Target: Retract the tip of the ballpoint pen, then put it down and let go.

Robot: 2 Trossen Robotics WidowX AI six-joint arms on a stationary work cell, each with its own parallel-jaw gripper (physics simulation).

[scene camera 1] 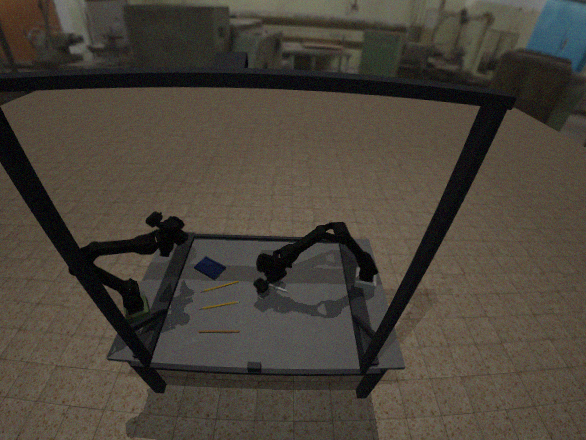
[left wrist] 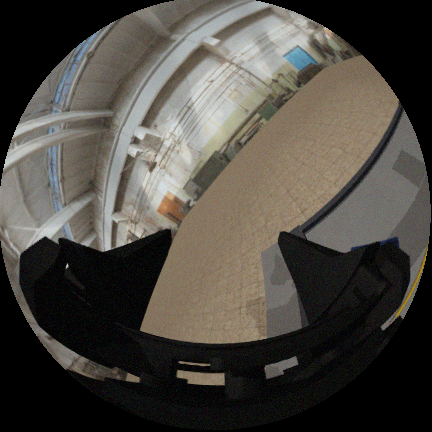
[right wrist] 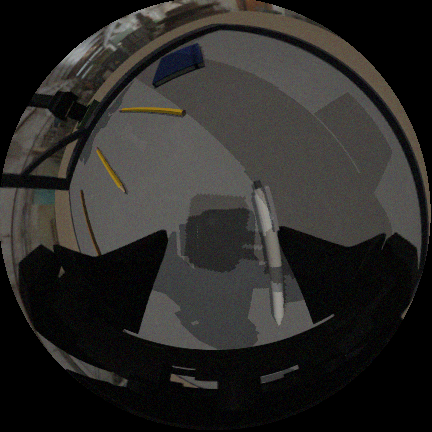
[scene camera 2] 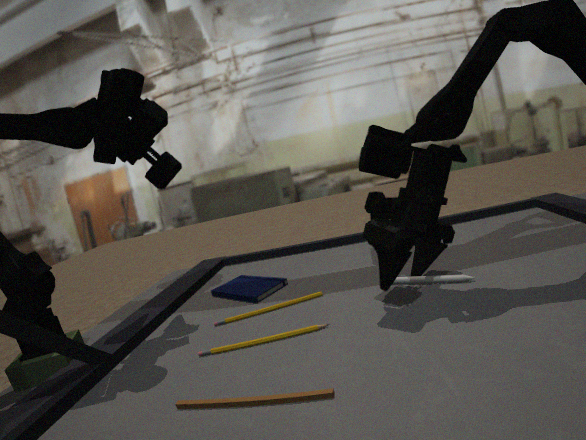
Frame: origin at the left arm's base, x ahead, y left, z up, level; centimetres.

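Seen in the pictures: left gripper, fingertip midpoint: (left wrist: 226,236) (scene camera 2: 149,152); right gripper, fingertip midpoint: (right wrist: 223,234) (scene camera 2: 399,285); left arm's base, link origin: (scene camera 1: 135,307) (right wrist: 83,113); right arm's base, link origin: (scene camera 1: 366,276).
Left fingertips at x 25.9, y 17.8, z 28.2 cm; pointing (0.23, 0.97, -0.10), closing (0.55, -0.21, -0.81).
Observation:
Offsets run from my left fingertips to a thing's top centre.
A white ballpoint pen @(dy -34.5, dx +35.9, dz -30.8 cm) (scene camera 1: 279,288) (scene camera 2: 445,279) (right wrist: 271,247) lies flat on the grey table. In the right wrist view its dark button end and clip point up the picture, and its pale conical end points down, partly in shadow; whether the point sticks out is too small to tell. My right gripper (scene camera 2: 401,281) (right wrist: 223,234) is open and empty, pointing down low over the table. In the right wrist view the pen lies between its fingertips but close to the finger on the picture's right. My left gripper (left wrist: 226,236) is open and empty, raised beyond the table's left side.
A blue notebook @(dy -8.1, dx +12.1, dz -31.0 cm) (scene camera 1: 210,268) (scene camera 2: 249,288) (right wrist: 178,64) lies toward the back left. Two yellow pencils, the rear one @(dy -21.8, dx +12.4, dz -31.5 cm) (scene camera 1: 220,286) (scene camera 2: 270,308) and the nearer one @(dy -31.8, dx +8.7, dz -31.4 cm) (scene camera 1: 219,305) (scene camera 2: 264,340), and an orange-brown stick @(dy -44.0, dx +3.6, dz -31.5 cm) (scene camera 1: 219,331) (scene camera 2: 255,400) lie left of the pen. Dark rails edge the table.

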